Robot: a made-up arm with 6 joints.
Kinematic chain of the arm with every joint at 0, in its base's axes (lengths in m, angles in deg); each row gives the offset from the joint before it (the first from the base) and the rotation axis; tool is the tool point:
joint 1: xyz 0 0 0.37 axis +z
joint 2: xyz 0.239 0 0 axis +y
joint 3: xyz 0 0 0.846 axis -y
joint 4: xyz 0 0 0.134 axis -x
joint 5: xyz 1.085 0 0 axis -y
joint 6: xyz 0.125 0 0 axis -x
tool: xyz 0 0 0
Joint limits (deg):
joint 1: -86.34..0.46
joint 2: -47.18..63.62
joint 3: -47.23..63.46
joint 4: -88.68..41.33
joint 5: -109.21..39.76
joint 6: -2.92..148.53
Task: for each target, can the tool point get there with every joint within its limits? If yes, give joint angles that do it. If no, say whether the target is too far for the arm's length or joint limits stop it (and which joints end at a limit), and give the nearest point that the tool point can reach.
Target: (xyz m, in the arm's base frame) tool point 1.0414 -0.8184 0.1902
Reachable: yes | joints -38.61 23.27 -34.77 -72.88 -4.96 78.61
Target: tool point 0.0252 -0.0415 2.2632
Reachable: yes | joints -56.46 -33.22 35.74 -2.93 17.14 93.81
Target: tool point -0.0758 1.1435 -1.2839
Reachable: no: joint limits stop it (at a limit: joint 1, joint 2, joint 3) | nearest point 0.6762 0.0896 -0.3869 | short by 1.575 m
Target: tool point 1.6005 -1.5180 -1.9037
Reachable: no: too far | nearest point 1.0902 -1.0340 -0.3624 | short by 1.694 m
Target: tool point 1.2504 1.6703 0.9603
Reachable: no: joint limits stop it (at a limit: joint 1, joint 4) | nearest point 1.2627 0.1351 0.9603 | short by 1.535 m
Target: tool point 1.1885 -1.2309 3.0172
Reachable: no: too far | nearest point 0.8535 -0.8840 2.1500 | short by 0.992 m
